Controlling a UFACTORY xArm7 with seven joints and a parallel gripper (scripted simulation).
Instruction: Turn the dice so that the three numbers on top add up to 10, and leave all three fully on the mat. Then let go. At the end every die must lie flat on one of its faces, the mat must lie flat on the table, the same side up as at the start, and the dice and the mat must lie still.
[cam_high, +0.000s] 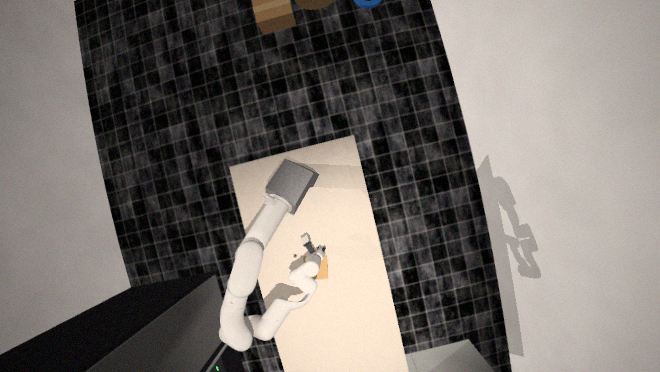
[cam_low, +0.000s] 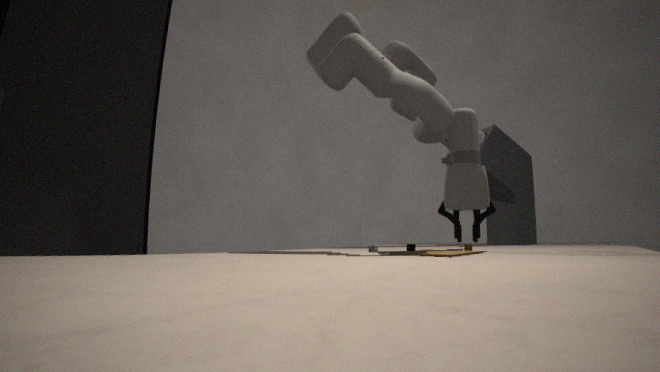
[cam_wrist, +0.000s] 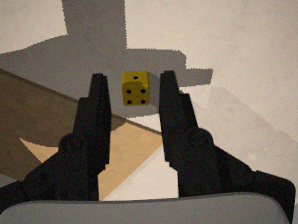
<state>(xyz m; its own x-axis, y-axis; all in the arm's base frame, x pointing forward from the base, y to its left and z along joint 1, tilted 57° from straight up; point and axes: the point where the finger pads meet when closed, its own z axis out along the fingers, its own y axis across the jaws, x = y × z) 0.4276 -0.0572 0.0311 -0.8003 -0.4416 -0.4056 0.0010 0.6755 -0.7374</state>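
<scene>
The yellow die is 10 mm ahead of my hand and 30 mm below it. Round my hand: pale die: 30 mm ahead, 210 mm to the right, 30 mm below; tan mat: 90 mm ahead, 70 mm to the right, 40 mm below; black die: 40 mm behind, 130 mm to the right, 30 mm below.
</scene>
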